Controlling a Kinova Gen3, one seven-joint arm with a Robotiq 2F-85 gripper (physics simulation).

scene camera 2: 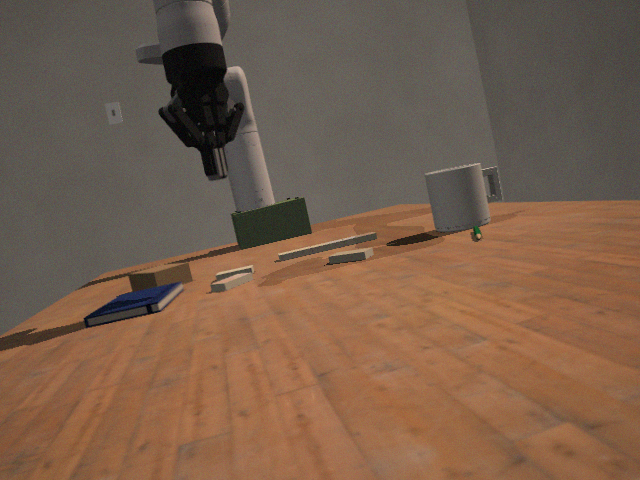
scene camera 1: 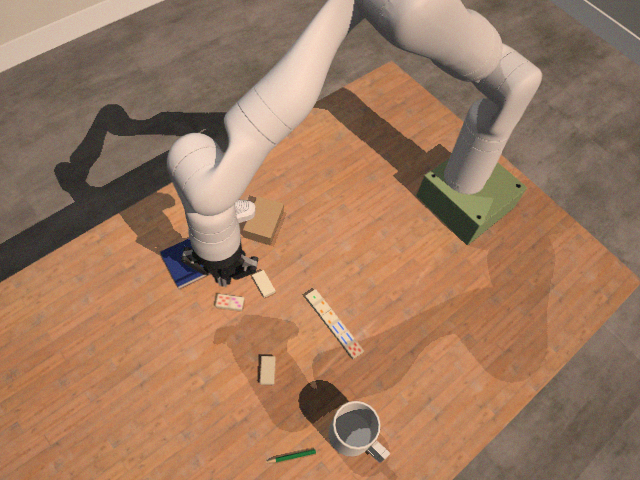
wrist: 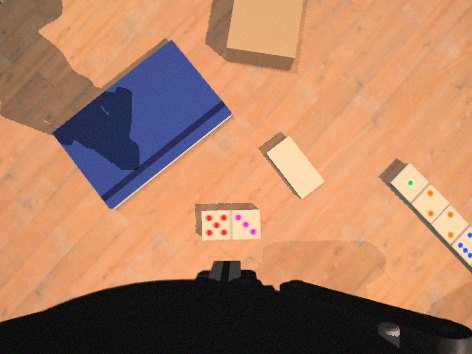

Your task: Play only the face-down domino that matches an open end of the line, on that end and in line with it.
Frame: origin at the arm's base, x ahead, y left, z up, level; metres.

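Seen in the pictures: gripper, fingertip midpoint: (scene camera 2: 218,179) (scene camera 1: 224,281) (wrist: 227,280); arm's base at its link origin: (scene camera 2: 256,208) (scene camera 1: 464,177).
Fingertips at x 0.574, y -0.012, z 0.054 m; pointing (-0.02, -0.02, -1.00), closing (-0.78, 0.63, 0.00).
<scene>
Pixels of each thing's top centre, then the offset from my fingertips to it. "spot": a spot on its surface instead.
- domino line at a spot on its surface: (scene camera 2: 328,247) (scene camera 1: 328,326) spot: dx -0.152, dy +0.128, dz -0.132 m
- face-up domino at its top centre: (wrist: 231,224) (scene camera 2: 231,278) (scene camera 1: 230,301) dx -0.011, dy -0.014, dz -0.127 m
- blue book at its top centre: (wrist: 141,122) (scene camera 2: 137,297) (scene camera 1: 200,254) dx -0.007, dy -0.137, dz -0.124 m
- tan box at its top centre: (wrist: 268,4) (scene camera 2: 157,268) (scene camera 1: 263,216) dx -0.160, dy -0.141, dz -0.106 m
- grey mug at its top centre: (scene camera 2: 461,166) (scene camera 1: 364,431) dx -0.078, dy +0.337, dz -0.050 m
- green pencil at its top centre: (scene camera 2: 477,230) (scene camera 1: 290,456) dx +0.038, dy +0.299, dz -0.129 m
The domino line (scene camera 1: 334,323) (scene camera 2: 328,247) (wrist: 440,207) lies on the table, with a green one at its upper-left end and a red five at its lower-right end in scene camera 1. A face-up domino (scene camera 1: 229,302) (scene camera 2: 232,282) (wrist: 231,225) shows a red five and a magenta three; it lies flat, apart from the line. One face-down domino (scene camera 1: 263,283) (scene camera 2: 235,272) (wrist: 295,167) lies between it and the line. Another face-down domino (scene camera 1: 266,369) (scene camera 2: 351,255) lies nearer the mug. My gripper (scene camera 1: 223,281) (scene camera 2: 215,177) (wrist: 227,280) is shut and empty, well above the table near the face-up domino.
A blue book (scene camera 1: 179,264) (scene camera 2: 135,303) (wrist: 150,120) and a tan box (scene camera 1: 264,219) (scene camera 2: 161,276) (wrist: 265,27) lie near the gripper side. A grey mug (scene camera 1: 341,439) (scene camera 2: 457,198) and a green pencil (scene camera 1: 294,456) (scene camera 2: 476,231) are at the other side. The green base (scene camera 1: 454,211) (scene camera 2: 272,222) holds the arm.
</scene>
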